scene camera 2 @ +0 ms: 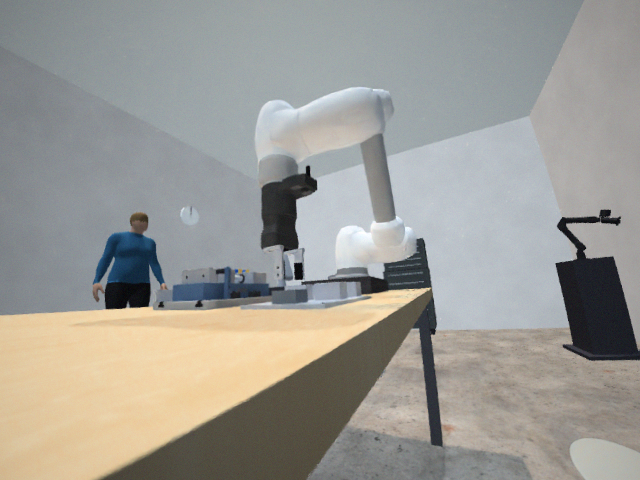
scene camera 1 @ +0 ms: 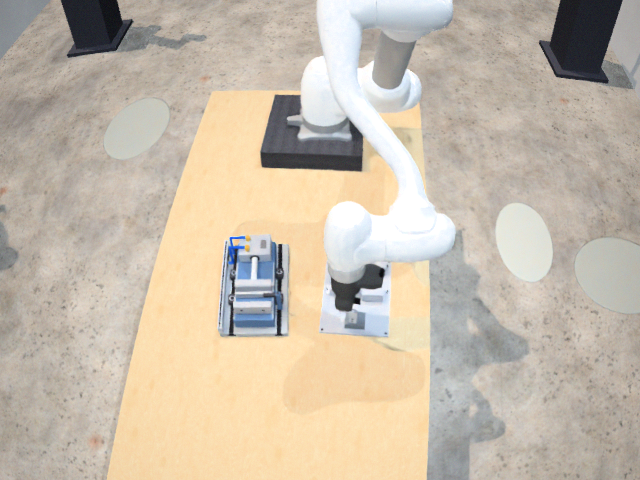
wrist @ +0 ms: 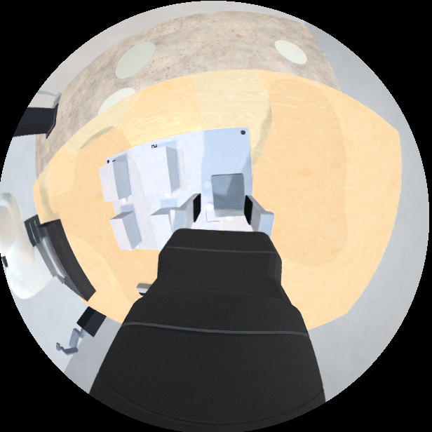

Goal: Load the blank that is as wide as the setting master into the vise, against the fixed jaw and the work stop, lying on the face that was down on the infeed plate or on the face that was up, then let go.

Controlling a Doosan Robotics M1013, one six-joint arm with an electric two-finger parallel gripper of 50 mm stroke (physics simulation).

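Places are measured from the arm's base along level axes (x left, y back, z up), in centimetres.
Pixels of known places: gripper, fingertip midpoint: (scene camera 2: 290, 279) (scene camera 1: 354, 312); arm's base, link origin: (scene camera 2: 352, 280) (scene camera 1: 325, 124).
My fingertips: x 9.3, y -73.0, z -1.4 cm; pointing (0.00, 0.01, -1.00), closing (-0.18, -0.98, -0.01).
Note:
Ahead of a thing's pixels: the offset from my fingertips to its middle. "*": to the spot under its first point. Level surfaces: height alone.
My gripper (scene camera 1: 353, 310) (scene camera 2: 287, 283) (wrist: 222, 202) is open and empty, pointing down low over the infeed plate (scene camera 1: 379, 326) (scene camera 2: 258, 306) (wrist: 227, 145). In the wrist view its fingers stand either side of the near end of a darker grey block @[dz -3.2, dx +0.3, dy -0.7 cm] (scene camera 1: 355, 319) (scene camera 2: 289, 296) (wrist: 228, 194), seemingly the setting master. Several light grey blanks stand on the plate: one at far left (wrist: 121, 181), one beside it (wrist: 172, 172), one nearer (wrist: 129, 230), and one partly behind the left finger (wrist: 162, 226). The blue vise @[dz -0.3, dx -28.0, dy +9.6 cm] (scene camera 1: 254, 321) (scene camera 2: 199, 291) shows no block between moving jaw (scene camera 1: 253, 285) and fixed jaw (scene camera 1: 252, 307).
The work stop @[* dz +2.3, dx -20.0, dy +2.4 cm] (scene camera 1: 279, 299), a blue bracket with a dark rod, is at the vise's right side. Blue hoses (scene camera 1: 231, 250) rise at its rear left. The vise's base plate @[* dz -3.2, dx -35.4, dy -4.7 cm] (scene camera 1: 224, 330) lies left of the infeed plate on the wooden table @[dz -5.3 cm] (scene camera 1: 206, 413). A person (scene camera 2: 129, 253) stands beyond the table.

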